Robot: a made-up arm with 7 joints. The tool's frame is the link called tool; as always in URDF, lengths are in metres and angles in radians. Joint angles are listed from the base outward.
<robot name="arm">
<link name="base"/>
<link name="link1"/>
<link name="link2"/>
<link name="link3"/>
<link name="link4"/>
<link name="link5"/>
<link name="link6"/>
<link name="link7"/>
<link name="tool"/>
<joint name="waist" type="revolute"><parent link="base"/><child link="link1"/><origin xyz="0 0 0.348" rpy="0 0 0"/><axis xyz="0 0 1"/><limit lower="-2.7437" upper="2.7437"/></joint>
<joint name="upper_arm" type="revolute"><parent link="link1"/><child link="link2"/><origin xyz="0 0 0" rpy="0 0 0"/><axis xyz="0 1 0"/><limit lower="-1.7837" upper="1.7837"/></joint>
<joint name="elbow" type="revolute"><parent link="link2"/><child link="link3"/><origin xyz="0 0 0.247" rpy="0 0 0"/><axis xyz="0 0 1"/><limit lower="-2.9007" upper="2.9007"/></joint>
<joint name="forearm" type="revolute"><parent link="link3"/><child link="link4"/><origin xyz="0.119 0 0" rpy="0 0 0"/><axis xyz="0 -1 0"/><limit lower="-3.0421" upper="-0.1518"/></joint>
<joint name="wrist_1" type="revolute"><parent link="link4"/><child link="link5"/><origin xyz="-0.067 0 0.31" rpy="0 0 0"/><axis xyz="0 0 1"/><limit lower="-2.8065" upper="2.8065"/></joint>
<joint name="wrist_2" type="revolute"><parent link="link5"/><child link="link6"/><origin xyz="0 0 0" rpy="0 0 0"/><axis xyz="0 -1 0"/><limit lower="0.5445" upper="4.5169"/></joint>
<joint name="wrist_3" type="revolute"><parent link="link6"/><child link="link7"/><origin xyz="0.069 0 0" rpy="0 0 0"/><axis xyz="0 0 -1"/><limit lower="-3.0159" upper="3.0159"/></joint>
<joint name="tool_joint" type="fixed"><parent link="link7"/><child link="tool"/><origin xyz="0 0 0" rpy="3.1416 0 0"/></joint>
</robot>
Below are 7 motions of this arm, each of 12 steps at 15 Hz.
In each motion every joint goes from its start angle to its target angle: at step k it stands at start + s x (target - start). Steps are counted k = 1, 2, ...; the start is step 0. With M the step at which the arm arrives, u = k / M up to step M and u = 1 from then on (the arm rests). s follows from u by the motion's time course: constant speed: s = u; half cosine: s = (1 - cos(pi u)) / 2; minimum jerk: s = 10 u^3 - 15 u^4 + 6 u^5.
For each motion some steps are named. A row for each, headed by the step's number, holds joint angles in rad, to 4 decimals.
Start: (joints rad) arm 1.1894 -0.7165 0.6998 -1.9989 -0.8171 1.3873 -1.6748
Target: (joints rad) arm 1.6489 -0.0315 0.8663 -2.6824 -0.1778 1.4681 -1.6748
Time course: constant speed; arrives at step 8
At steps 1, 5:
1: 1.2468 -0.6309 0.7206 -2.0843 -0.7372 1.3974 -1.6748
5: 1.4766 -0.2884 0.8039 -2.4261 -0.4175 1.4378 -1.6748

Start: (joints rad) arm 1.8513 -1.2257 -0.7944 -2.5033 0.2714 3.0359 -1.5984
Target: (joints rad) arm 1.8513 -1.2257 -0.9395 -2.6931 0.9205 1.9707 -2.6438
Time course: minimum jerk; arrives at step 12
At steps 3, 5, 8, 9, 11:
3: 1.8513 -1.2257 -0.8094 -2.5229 0.3386 2.9256 -1.7066
5: 1.8513 -1.2257 -0.8447 -2.5691 0.4964 2.6667 -1.9608
8: 1.8513 -1.2257 -0.9090 -2.6533 0.7843 2.1943 -2.4244
9: 1.8513 -1.2257 -0.9245 -2.6735 0.8533 2.0810 -2.5356
11: 1.8513 -1.2257 -0.9388 -2.6921 0.9172 1.9761 -2.6385

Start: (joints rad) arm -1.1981 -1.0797 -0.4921 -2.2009 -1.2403 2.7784 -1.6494
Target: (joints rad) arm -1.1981 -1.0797 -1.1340 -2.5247 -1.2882 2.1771 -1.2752
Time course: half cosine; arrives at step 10
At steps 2, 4, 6, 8, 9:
2: -1.1981 -1.0797 -0.5534 -2.2318 -1.2449 2.7210 -1.6137
4: -1.1981 -1.0797 -0.7139 -2.3128 -1.2568 2.5707 -1.5201
6: -1.1981 -1.0797 -0.9122 -2.4128 -1.2717 2.3848 -1.4045
8: -1.1981 -1.0797 -1.0727 -2.4938 -1.2836 2.2345 -1.3109
9: -1.1981 -1.0797 -1.1183 -2.5168 -1.2870 2.1918 -1.2844

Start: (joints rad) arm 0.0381 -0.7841 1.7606 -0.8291 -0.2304 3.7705 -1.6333
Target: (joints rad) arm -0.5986 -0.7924 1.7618 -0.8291 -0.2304 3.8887 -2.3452
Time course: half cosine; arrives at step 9
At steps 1, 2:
1: 0.0189 -0.7844 1.7606 -0.8291 -0.2304 3.7741 -1.6548
2: -0.0364 -0.7851 1.7607 -0.8291 -0.2304 3.7843 -1.7166

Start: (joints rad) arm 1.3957 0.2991 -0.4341 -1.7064 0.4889 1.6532 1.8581
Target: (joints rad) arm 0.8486 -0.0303 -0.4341 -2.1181 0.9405 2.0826 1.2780
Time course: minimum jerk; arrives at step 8
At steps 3, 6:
3: 1.2451 0.2084 -0.4341 -1.8197 0.6132 1.7714 1.6985
6: 0.9052 0.0038 -0.4341 -2.0755 0.8938 2.0382 1.3380

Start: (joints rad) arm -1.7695 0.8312 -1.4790 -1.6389 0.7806 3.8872 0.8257
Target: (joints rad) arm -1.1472 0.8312 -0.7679 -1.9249 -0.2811 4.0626 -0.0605
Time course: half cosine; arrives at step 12
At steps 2, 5, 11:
2: -1.7278 0.8312 -1.4314 -1.6581 0.7095 3.8989 0.7663
5: -1.5389 0.8312 -1.2155 -1.7449 0.3871 3.9522 0.4973
11: -1.1578 0.8312 -0.7800 -1.9200 -0.2630 4.0596 -0.0454

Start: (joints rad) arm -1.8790 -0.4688 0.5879 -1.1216 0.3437 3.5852 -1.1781
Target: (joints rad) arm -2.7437 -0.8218 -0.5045 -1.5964 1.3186 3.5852 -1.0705
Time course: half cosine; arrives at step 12
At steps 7, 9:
7: -2.4233 -0.6910 -0.0997 -1.4204 0.9573 3.5852 -1.1104
9: -2.6171 -0.7701 -0.3445 -1.5269 1.1758 3.5852 -1.0863

